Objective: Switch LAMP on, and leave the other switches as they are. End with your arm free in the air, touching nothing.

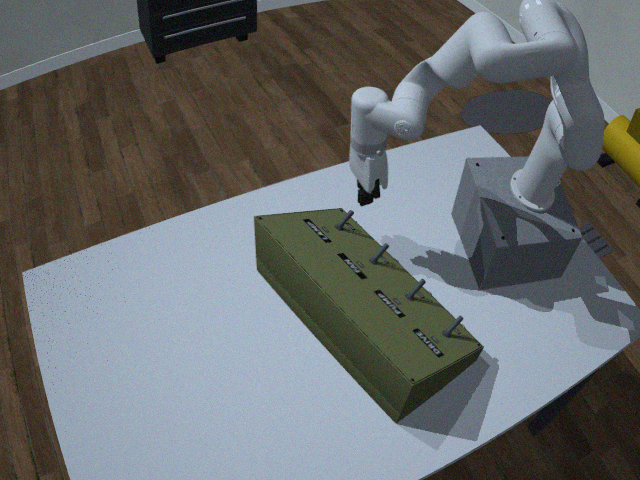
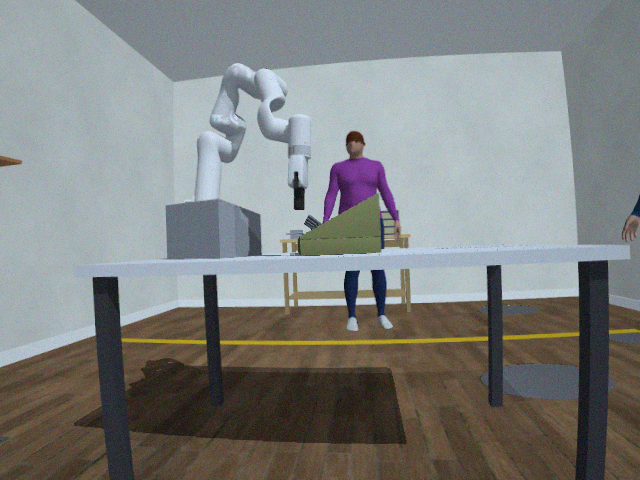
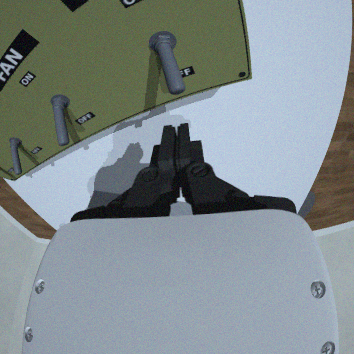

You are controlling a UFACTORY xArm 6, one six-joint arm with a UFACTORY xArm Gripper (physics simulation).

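Places are measured from the arm's base along level axes (x ahead, y left, z up), in centimetres.
Where they show: gripper, fingertip midpoint: (image 1: 365, 202) (image 2: 299, 209) (image 3: 178, 142); arm's base, link origin: (image 1: 532, 190) (image 2: 205, 209).
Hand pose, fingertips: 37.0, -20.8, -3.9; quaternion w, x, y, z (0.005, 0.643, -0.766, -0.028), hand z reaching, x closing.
Note:
Things, the pixels of their top centre, and the offset from my fingertips, as dx, dy, dz.
- LAMP lever, top centre: (image 3: 167, 70) (image 1: 346, 213) +4.6, -0.6, -1.7
- FAN lever, top centre: (image 3: 50, 132) (image 1: 381, 247) +3.8, +11.3, -1.7
- PUMP lever, top centre: (image 3: 8, 166) (image 1: 418, 283) +3.0, +23.3, -1.7
- DRIVE lever, top centre: (image 1: 456, 320) +2.2, +35.3, -1.7
An olive sloped switch box (image 1: 330, 289) (image 2: 351, 232) (image 3: 215, 30) stands on the table, with LAMP, FAN, PUMP and DRIVE labels. The LAMP lever (image 1: 344, 220) (image 3: 170, 67) is at its far end and leans toward its OFF mark, on the low edge side. The FAN lever (image 1: 379, 254) (image 3: 60, 122), the PUMP lever (image 1: 415, 289) (image 3: 16, 157) and the DRIVE lever (image 1: 452, 327) lean the same way. My gripper (image 1: 368, 200) (image 2: 298, 205) (image 3: 178, 142) is shut and empty, pointing down, beyond the box's low edge near the LAMP lever's tip, with a gap between them.
The white table (image 1: 155, 361) (image 2: 439, 258) carries the box and the grey arm pedestal (image 1: 532, 258) (image 2: 193, 232), which stands on the box's lever side. A person (image 2: 356, 180) and a wooden bench (image 2: 336, 294) are behind the table. A dark cabinet (image 1: 199, 25) stands on the floor.

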